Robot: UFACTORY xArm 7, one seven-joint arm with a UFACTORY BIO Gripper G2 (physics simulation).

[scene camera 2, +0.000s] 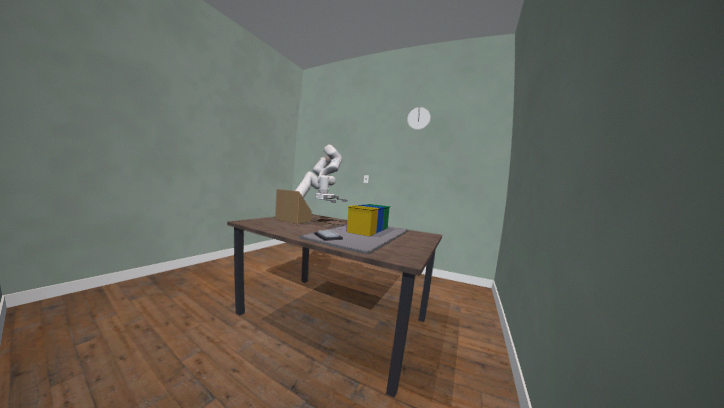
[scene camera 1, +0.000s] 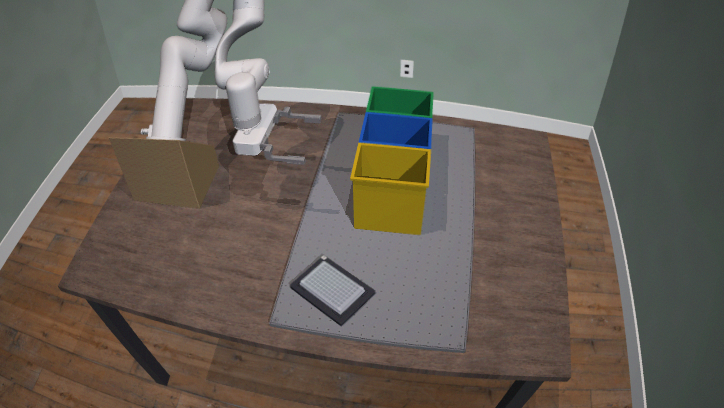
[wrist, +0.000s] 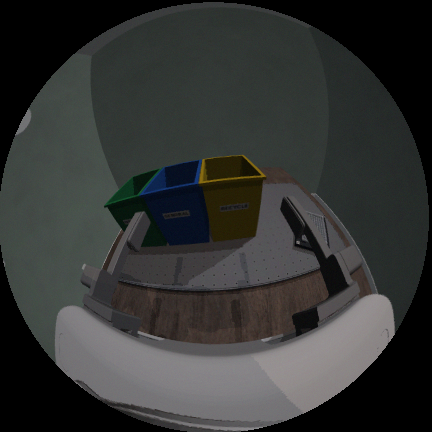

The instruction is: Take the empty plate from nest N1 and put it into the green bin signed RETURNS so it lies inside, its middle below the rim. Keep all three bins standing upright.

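Pixels of known places: hand, its tool point: (scene camera 2: 339,200) (scene camera 1: 304,138) (wrist: 212,224); arm's base, origin of its link: (scene camera 2: 295,199) (scene camera 1: 165,141).
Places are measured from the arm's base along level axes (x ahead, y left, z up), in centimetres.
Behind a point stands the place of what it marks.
A pale plate with a grid of wells (scene camera 1: 332,286) @(x 50.2, y -35.8, z -14.2 cm) (scene camera 2: 328,234) @(x 52.4, y -39.7, z -14.3 cm) (wrist: 316,226) @(x 49.4, y -36.0, z -14.3 cm) lies flat in a dark nest (scene camera 1: 342,318) @(x 52.9, y -43.7, z -15.5 cm), near the front of the grey perforated board. The green bin (scene camera 1: 400,101) @(x 66.6, y 21.0, z -2.9 cm) (scene camera 2: 386,217) @(x 74.9, y 14.6, z -7.3 cm) (wrist: 134,189) @(x 73.2, y 20.2, z -3.1 cm) stands upright at the back of the row; in the wrist view a finger covers most of its label. The blue bin (scene camera 1: 395,130) @(x 64.8, y 7.9, z -3.7 cm) (wrist: 177,227) @(x 56.6, y 3.9, z -9.8 cm), labelled GENERAL, and the yellow bin (scene camera 1: 389,205) @(x 63.0, y -17.0, z -6.9 cm) (scene camera 2: 361,221) @(x 64.7, y -17.2, z -7.7 cm) (wrist: 235,220) @(x 55.0, y -10.4, z -9.7 cm), labelled RECYCLE, stand upright beside it. My gripper (scene camera 1: 312,139) @(x 42.0, y -4.5, z 3.3 cm) (scene camera 2: 340,200) @(x 42.0, y -4.5, z 3.3 cm) (wrist: 216,208) @(x 42.0, y -4.5, z 3.3 cm) is open and empty, above the table left of the bins, far from the plate.
A tan angular block (scene camera 1: 157,172) @(x -1.2, y -8.0, z -4.6 cm) (scene camera 2: 288,206) @(x -0.7, y -8.1, z -5.3 cm) stands at the table's left, in front of the arm's base. The grey board (scene camera 1: 405,314) @(x 67.0, y -41.7, z -16.7 cm) lies under the bins and the nest. A wall with an outlet (scene camera 1: 406,68) rises behind the table.
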